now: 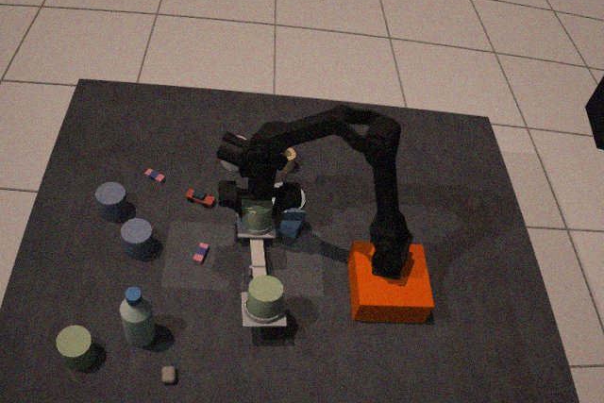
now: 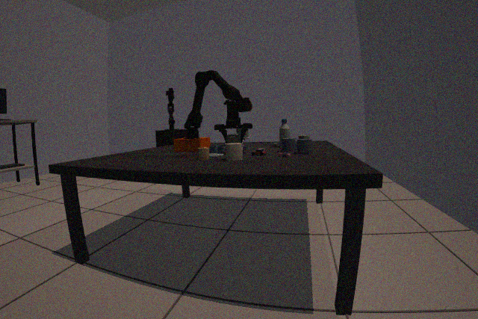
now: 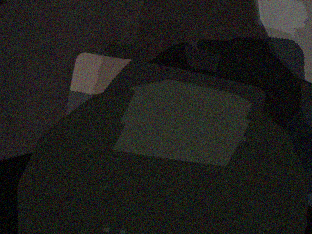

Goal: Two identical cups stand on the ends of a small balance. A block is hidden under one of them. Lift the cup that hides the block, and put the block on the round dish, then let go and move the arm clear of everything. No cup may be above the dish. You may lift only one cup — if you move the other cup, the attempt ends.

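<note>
The pale round dish lies 60 mm behind my gripper tip, 120 mm to the right of it and 40 mm below it. Also, from my gripper tip: cream cylinder (100 mm ahead, 220 mm to the right, 10 mm below); balance (30 mm behind, 130 mm to the left, 20 mm below); grey-blue block (10 mm below).
</note>
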